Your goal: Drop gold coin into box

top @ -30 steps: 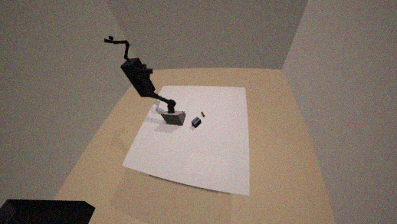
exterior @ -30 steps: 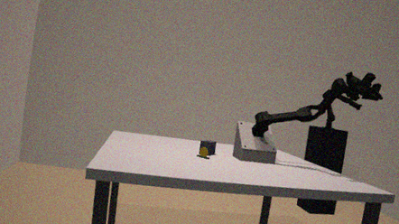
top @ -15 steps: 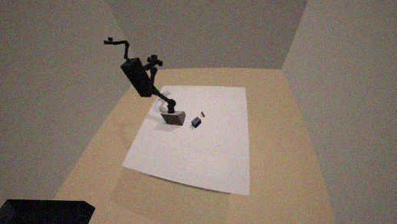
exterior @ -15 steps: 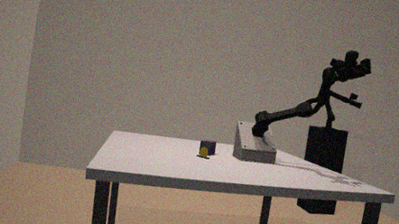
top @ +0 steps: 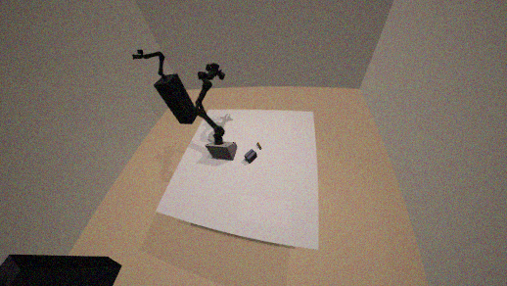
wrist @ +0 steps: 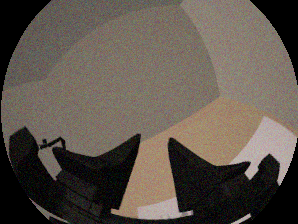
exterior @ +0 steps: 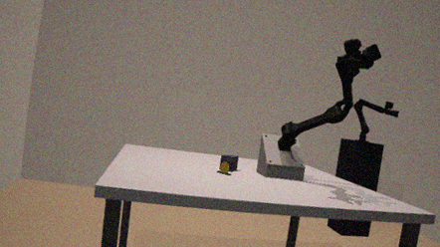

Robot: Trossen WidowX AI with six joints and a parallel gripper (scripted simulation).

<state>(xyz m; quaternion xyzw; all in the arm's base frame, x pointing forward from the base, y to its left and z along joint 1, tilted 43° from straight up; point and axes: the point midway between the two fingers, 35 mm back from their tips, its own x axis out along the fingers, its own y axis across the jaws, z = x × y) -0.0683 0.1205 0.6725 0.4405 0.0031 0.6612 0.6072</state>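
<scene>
The gold coin is 40 cm ahead of my gripper tip, 46 cm to the right of it and 53 cm below it.
</scene>
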